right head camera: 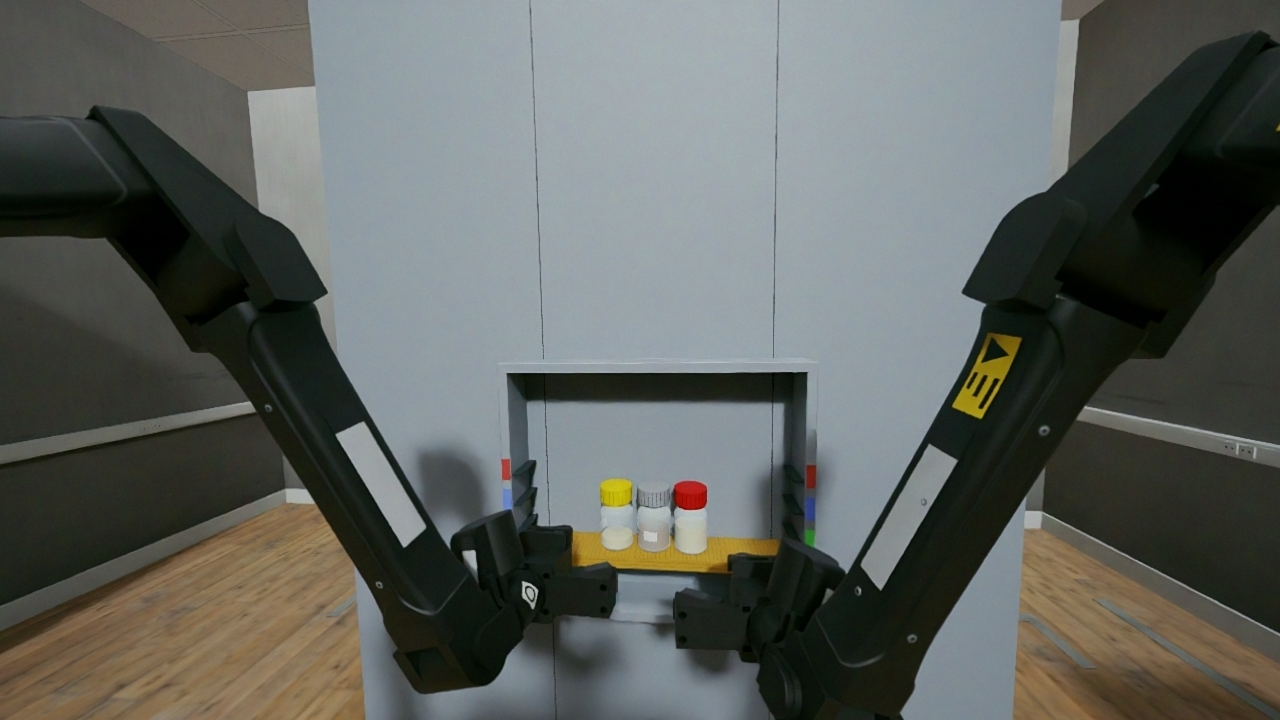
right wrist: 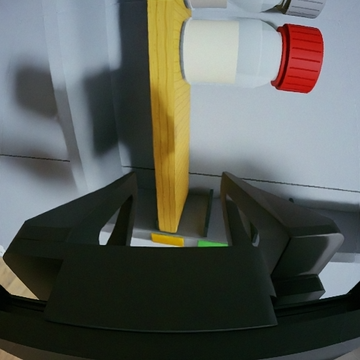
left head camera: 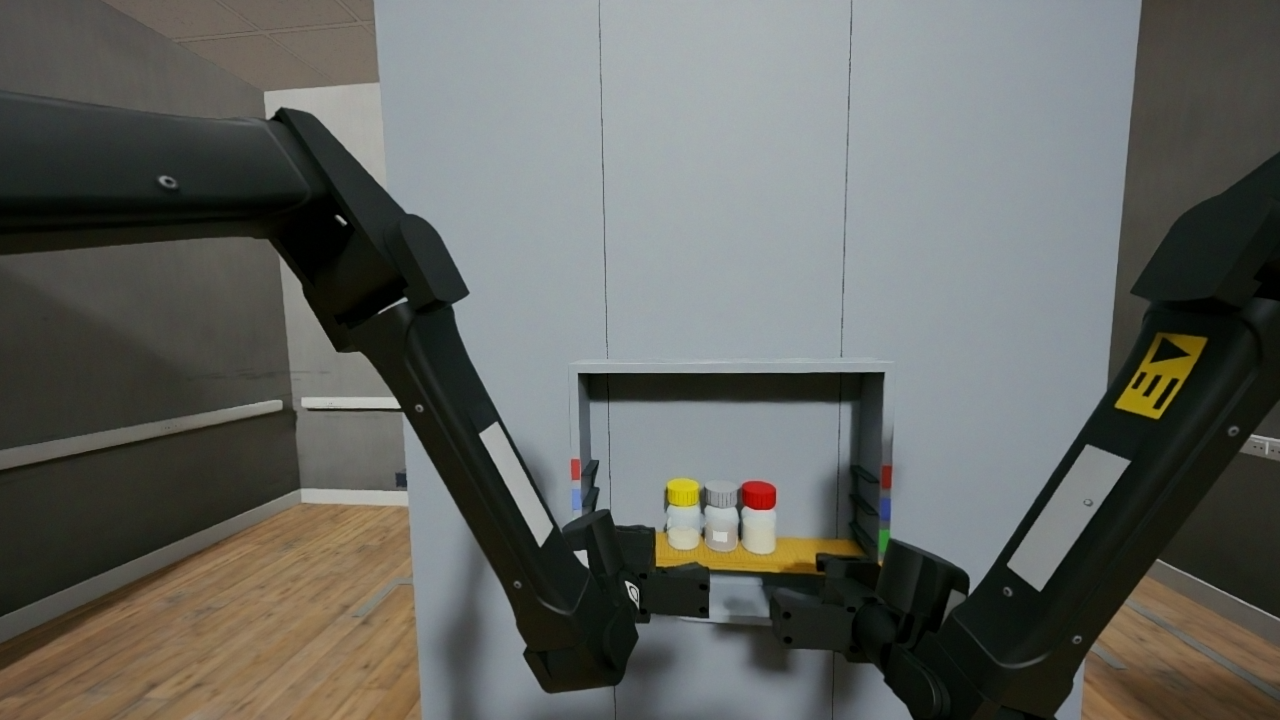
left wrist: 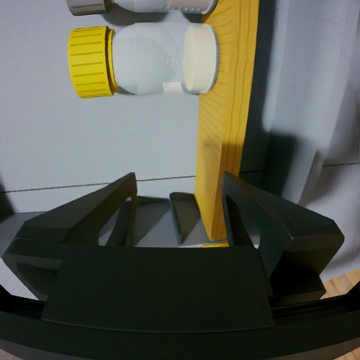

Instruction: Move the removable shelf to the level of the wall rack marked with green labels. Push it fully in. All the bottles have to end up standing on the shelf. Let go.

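Note:
The wooden shelf (left head camera: 787,555) (right head camera: 662,558) (left wrist: 234,100) (right wrist: 164,100) sits level in the wall rack (left head camera: 729,366) (right head camera: 657,366), its end beside the yellow label (right wrist: 167,240), one level below the green label (left head camera: 884,542) (right head camera: 810,537) (right wrist: 212,244). The yellow-capped bottle (left head camera: 683,515) (right head camera: 616,515) (left wrist: 150,60), grey-capped bottle (left head camera: 721,517) (right head camera: 653,517) and red-capped bottle (left head camera: 759,521) (right head camera: 690,521) (right wrist: 250,52) stand on it. My left gripper (left head camera: 682,567) (right head camera: 592,567) (left wrist: 178,180) is open before one end; a finger overlaps the board in view. My right gripper (left head camera: 794,592) (right head camera: 702,591) (right wrist: 178,180) is open, the other end showing between its fingertips.
Dark support ledges (left wrist: 176,215) (right wrist: 209,212) line the rack's side walls above the shelf. Red labels (left head camera: 887,476) (right head camera: 810,476) and blue labels (left head camera: 885,509) (right head camera: 810,509) mark higher levels. The rack's walls stand close outside both grippers.

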